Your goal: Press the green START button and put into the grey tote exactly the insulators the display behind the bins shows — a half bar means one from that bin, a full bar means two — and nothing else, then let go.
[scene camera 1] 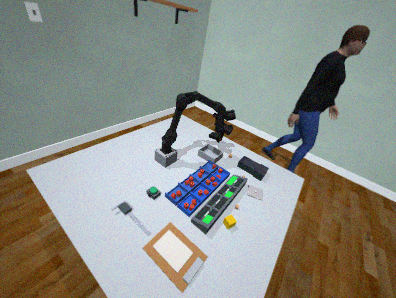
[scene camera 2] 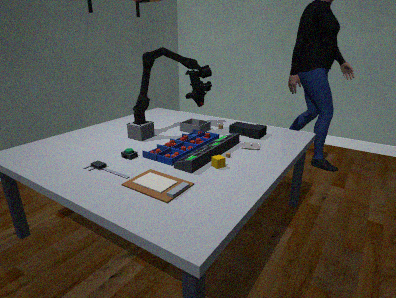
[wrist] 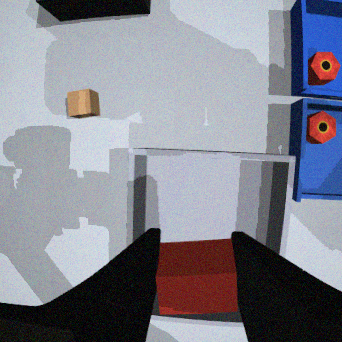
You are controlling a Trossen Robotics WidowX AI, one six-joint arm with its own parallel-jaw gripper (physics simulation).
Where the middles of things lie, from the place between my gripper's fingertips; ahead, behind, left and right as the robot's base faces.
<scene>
I see the grey tote [wrist: 190, 194] 130 mm below my hand, 40 mm behind it and 10 mm to the right of it.
</scene>
